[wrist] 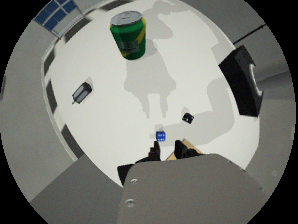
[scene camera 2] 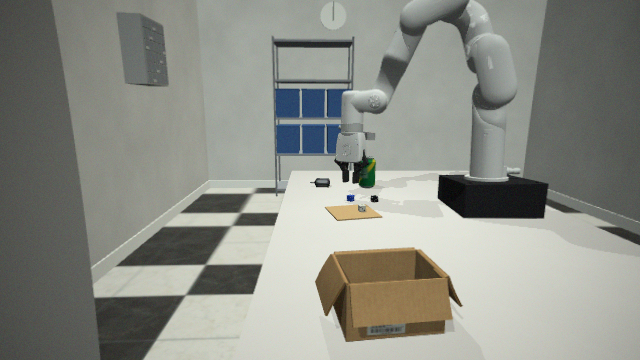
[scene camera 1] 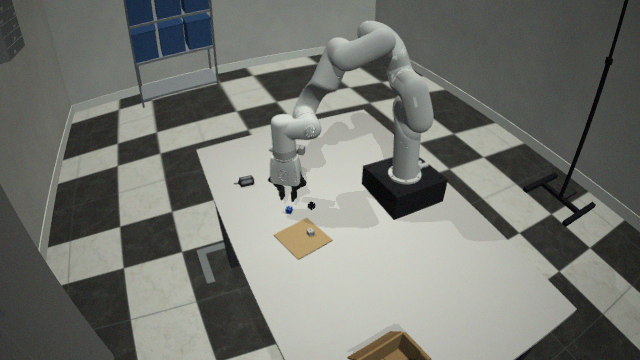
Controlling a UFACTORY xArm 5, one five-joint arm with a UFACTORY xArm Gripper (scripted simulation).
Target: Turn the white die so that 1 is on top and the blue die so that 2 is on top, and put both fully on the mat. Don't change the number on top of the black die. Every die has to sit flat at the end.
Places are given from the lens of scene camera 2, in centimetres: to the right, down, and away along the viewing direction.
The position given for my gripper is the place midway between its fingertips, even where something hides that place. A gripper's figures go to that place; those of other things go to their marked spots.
my gripper (scene camera 2: 350,182): 11, 1, 128
cardboard box (scene camera 2: 394,286): 10, 15, 53
